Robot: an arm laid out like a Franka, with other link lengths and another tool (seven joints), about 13 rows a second.
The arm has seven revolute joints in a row. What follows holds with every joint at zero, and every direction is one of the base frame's.
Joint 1 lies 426.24 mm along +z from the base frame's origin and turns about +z.
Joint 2 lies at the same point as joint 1 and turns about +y.
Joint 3 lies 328.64 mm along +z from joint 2 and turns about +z.
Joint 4 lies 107.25 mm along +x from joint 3 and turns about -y.
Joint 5 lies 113.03 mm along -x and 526.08 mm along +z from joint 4 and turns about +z.
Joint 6 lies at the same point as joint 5 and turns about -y.
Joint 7 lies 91.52 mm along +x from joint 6 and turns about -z.
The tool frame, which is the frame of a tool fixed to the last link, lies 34 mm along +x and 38 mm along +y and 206.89 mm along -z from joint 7; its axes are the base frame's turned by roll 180, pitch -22.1 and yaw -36.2 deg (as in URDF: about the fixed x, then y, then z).
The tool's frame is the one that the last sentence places.
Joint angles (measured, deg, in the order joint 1, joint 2, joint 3, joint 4, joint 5, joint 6, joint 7), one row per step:
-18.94 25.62 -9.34 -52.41 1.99 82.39 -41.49
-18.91 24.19 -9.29 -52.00 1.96 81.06 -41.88
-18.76 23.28 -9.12 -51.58 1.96 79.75 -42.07
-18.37 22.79 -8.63 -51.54 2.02 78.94 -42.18
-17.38 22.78 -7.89 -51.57 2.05 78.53 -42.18
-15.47 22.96 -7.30 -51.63 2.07 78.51 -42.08
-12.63 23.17 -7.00 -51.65 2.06 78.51 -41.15
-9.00 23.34 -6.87 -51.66 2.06 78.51 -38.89
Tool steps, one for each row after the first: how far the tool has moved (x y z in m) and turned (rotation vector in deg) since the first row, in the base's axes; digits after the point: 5 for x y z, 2 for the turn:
-0.01088 0.00563 0.02241 -0.08 -0.50 0.44
-0.01831 0.01336 0.03719 0.08 -0.57 0.92
-0.01938 0.02585 0.04293 0.49 -0.43 1.86
-0.01302 0.04727 0.04186 0.99 -0.14 3.53
-0.00156 0.07880 0.03860 1.32 0.04 5.88
0.01189 0.12016 0.03543 1.55 0.22 8.07
0.02574 0.17122 0.03302 1.77 0.32 9.56

